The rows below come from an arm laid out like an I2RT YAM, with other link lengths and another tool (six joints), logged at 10 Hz.
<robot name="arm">
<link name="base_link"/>
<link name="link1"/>
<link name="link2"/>
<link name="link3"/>
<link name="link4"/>
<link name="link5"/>
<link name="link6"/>
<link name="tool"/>
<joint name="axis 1" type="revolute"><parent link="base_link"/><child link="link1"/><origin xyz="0 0 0.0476"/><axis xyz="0 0 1"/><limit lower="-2.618" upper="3.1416"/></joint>
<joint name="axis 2" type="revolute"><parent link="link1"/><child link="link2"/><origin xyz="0.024 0.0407 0.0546"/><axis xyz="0 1 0"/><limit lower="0" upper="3.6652"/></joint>
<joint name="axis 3" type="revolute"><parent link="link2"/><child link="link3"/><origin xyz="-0.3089 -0.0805 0"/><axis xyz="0 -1 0"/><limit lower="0" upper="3.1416"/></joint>
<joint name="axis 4" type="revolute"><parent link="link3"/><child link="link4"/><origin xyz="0.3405 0.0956 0.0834"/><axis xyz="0 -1 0"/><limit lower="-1.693" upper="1.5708"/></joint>
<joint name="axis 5" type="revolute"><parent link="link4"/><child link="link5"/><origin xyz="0.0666 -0.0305 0.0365"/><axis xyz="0 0 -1"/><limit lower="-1.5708" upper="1.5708"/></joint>
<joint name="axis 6" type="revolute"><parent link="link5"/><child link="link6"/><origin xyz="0.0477 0 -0.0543"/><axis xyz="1 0 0"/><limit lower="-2.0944" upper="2.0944"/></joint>
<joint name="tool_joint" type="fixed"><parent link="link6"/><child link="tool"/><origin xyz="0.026 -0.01 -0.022" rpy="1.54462 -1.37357 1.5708"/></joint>
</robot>
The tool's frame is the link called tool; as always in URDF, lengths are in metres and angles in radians.
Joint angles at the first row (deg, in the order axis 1, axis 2, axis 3, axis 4, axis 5, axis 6):
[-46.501, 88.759, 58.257, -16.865, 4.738, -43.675]
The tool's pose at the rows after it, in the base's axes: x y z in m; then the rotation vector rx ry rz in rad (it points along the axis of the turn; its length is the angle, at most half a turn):
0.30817 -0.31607 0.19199 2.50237 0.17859 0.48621
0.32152 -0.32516 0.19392 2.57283 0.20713 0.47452
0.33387 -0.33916 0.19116 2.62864 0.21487 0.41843
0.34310 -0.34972 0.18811 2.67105 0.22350 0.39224
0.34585 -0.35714 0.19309 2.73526 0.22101 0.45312
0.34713 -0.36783 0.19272 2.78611 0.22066 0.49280
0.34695 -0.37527 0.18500 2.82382 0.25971 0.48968
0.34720 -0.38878 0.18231 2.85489 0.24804 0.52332
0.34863 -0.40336 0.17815 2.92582 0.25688 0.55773
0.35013 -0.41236 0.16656 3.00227 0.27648 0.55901
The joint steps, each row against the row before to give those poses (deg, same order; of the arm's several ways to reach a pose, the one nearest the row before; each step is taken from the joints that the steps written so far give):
[1.150, 3.955, 5.173, -5.448, -0.249, -0.360]
[0.087, 3.956, 5.362, -5.097, -1.938, -0.173]
[-0.087, 4.907, 5.712, -4.571, 0.261, -0.174]
[-0.174, 3.612, 4.227, -3.164, -0.521, -0.179]
[-1.053, 1.682, 3.429, -3.594, -4.547, 0.352]
[-1.232, 2.196, 3.080, -2.648, -3.443, -0.349]
[-0.792, 2.022, 1.589, -1.765, -1.677, -2.017]
[-1.316, 2.371, 2.890, -1.579, -2.457, -0.357]
[-1.407, 3.777, 4.825, -4.383, -3.694, -1.226]
[-0.793, 3.781, 3.704, -4.141, -2.375, -1.492]

